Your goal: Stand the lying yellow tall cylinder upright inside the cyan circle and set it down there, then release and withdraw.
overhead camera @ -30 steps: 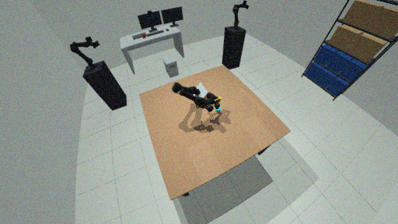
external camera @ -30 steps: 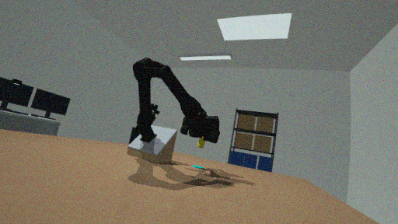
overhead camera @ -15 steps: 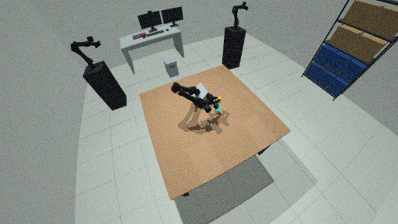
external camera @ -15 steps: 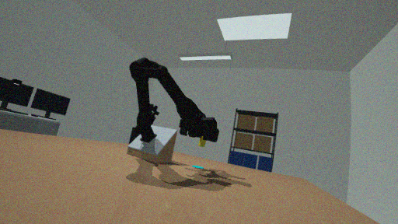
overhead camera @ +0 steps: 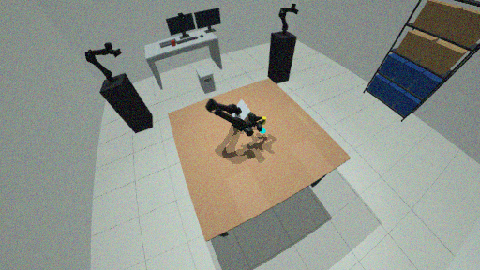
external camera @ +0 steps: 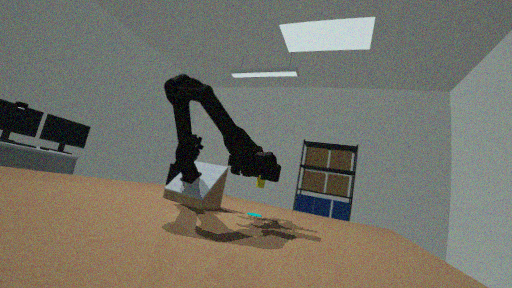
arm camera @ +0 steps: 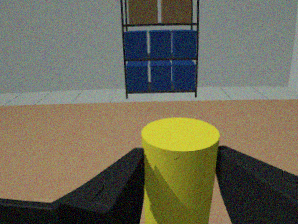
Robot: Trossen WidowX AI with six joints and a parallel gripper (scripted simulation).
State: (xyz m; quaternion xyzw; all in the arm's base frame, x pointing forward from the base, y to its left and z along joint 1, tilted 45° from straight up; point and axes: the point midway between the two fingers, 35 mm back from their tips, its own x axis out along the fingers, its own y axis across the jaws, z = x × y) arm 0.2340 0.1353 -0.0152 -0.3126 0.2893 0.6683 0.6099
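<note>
Now: the cyan circle 160 mm below my gripper tip. From my gripper tip the other things lie so: yellow tall cylinder: 20 mm below.
</note>
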